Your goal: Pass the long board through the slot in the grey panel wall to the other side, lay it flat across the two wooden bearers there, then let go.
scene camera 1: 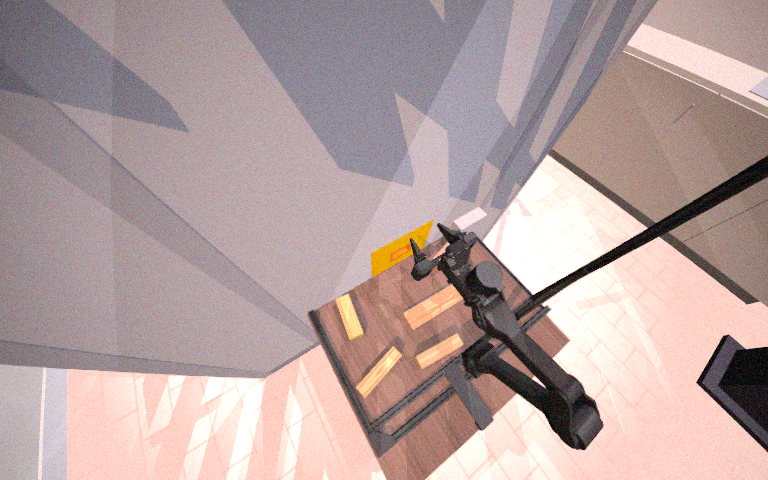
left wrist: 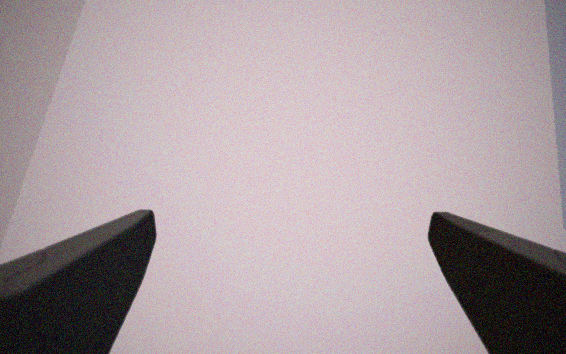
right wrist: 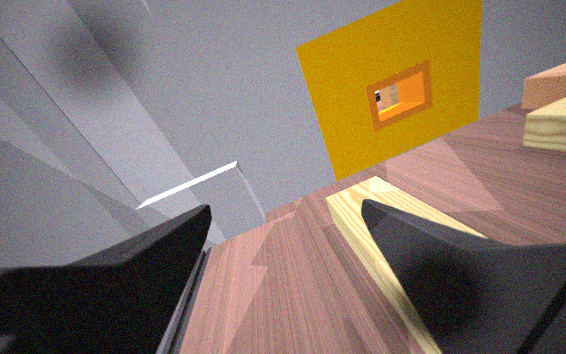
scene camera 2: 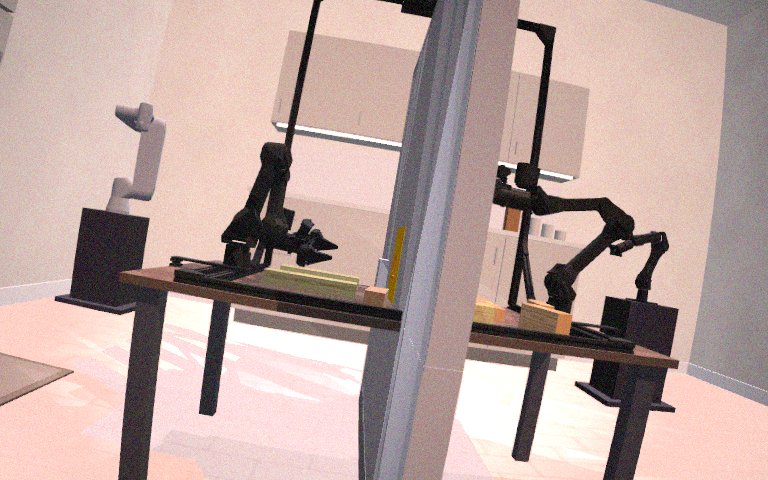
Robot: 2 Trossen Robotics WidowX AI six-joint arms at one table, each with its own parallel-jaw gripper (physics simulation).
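Seen in the pictures: left gripper, fingertip midpoint: [scene camera 1: 424, 231] [left wrist: 295, 224]; right gripper, fingertip midpoint: [right wrist: 287, 208] [scene camera 2: 335, 252]; left arm's base, origin of the base link: [scene camera 1: 471, 362]; right arm's base, origin of the base link: [scene camera 2: 234, 266].
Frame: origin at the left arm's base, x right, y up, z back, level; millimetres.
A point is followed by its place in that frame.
The grey panel wall [scene camera 1: 254, 198] {x -321, y 564, z -433 mm} [scene camera 2: 441, 283] {x -761, y 89, z -480 mm} [right wrist: 225, 75] {x 233, y 186, z -483 mm} has a yellow plate [scene camera 1: 380, 263] {x -79, y 70, z -432 mm} [scene camera 2: 398, 254] {x -65, y 109, z -485 mm} [right wrist: 325, 90] {x 116, y 121, z -483 mm} around the orange-rimmed slot [right wrist: 371, 107] {x 57, y 74, z -485 mm}. On the right arm's side a long pale board [scene camera 2: 311, 284] [right wrist: 357, 225] lies flat; another pale board [scene camera 2: 322, 273] [right wrist: 545, 130] is near it. My right gripper [scene camera 2: 334, 252] {x 222, y 79, z -659 mm} [right wrist: 287, 208] {x 222, y 79, z -659 mm} is open and empty, above the table, one finger overlapping the board in its wrist view. My left gripper [scene camera 1: 425, 232] {x 2, y 324, z -350 mm} [left wrist: 295, 224] {x 2, y 324, z -350 mm} is open and empty, facing the wall. Which pieces are the bearers I cannot tell.
Beyond the wall lie several wooden pieces, two roughly parallel [scene camera 1: 433, 306] {x 6, y 14, z -211 mm} [scene camera 1: 439, 350] {x -76, y 44, z -88 mm} and two at other angles [scene camera 1: 348, 316] {x -266, y 31, z -337 mm} [scene camera 1: 379, 371] {x -265, y 44, z -141 mm}. An orange-brown block [scene camera 2: 376, 294] {x -303, y 20, z -536 mm} [right wrist: 545, 90] {x -164, y 7, z -526 mm} lies near the wall. A white slab [scene camera 1: 470, 218] {x 340, y 81, z -405 mm} [right wrist: 225, 195] {x 301, y 49, z -512 mm} stands by the wall.
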